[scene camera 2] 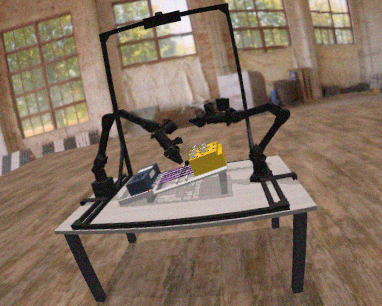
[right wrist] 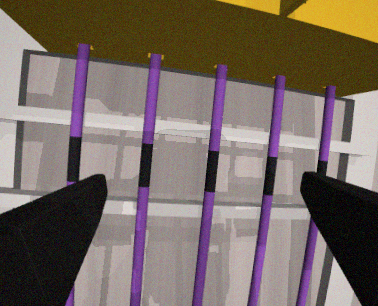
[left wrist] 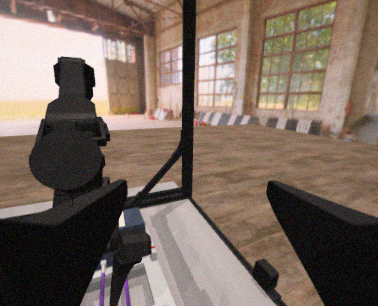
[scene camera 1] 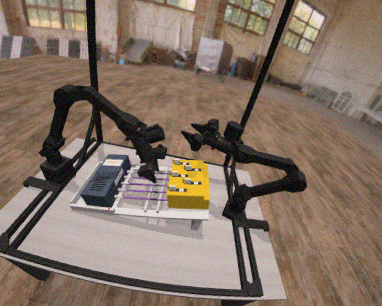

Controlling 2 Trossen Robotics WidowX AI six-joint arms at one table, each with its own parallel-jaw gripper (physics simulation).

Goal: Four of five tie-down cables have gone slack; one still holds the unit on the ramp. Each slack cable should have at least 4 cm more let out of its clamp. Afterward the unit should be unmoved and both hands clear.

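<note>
The dark blue unit (scene camera 1: pixel 105 186) (scene camera 2: pixel 142 181) (left wrist: pixel 133 220) sits at the low end of the white ramp (scene camera 1: pixel 150 214). Several purple cables (scene camera 1: pixel 142 191) (scene camera 2: pixel 171 176) (left wrist: pixel 102 289) (right wrist: pixel 220 97) run from it to the yellow clamp block (scene camera 1: pixel 187 201) (scene camera 2: pixel 207 164) (right wrist: pixel 170 30). Their black bands line up in a row in the right wrist view. Clamp levers (scene camera 1: pixel 177 189) are small; their state is unclear. My right gripper (scene camera 1: pixel 149 175) (scene camera 2: pixel 181 162) (right wrist: pixel 205 182) is open and empty above the cables beside the block. My left gripper (scene camera 1: pixel 187 129) (scene camera 2: pixel 191 121) (left wrist: pixel 197 186) is open and empty, higher, behind the block.
White crossbars (right wrist: pixel 52 116) lie across the ramp opening under the cables. A black frame (scene camera 1: pixel 95 65) (scene camera 2: pixel 240 65) (left wrist: pixel 188 100) rises at the table's back. My right arm reaches across over the unit's side of the ramp. The table (scene camera 1: pixel 150 250) (scene camera 2: pixel 235 197) extends in front of the ramp.
</note>
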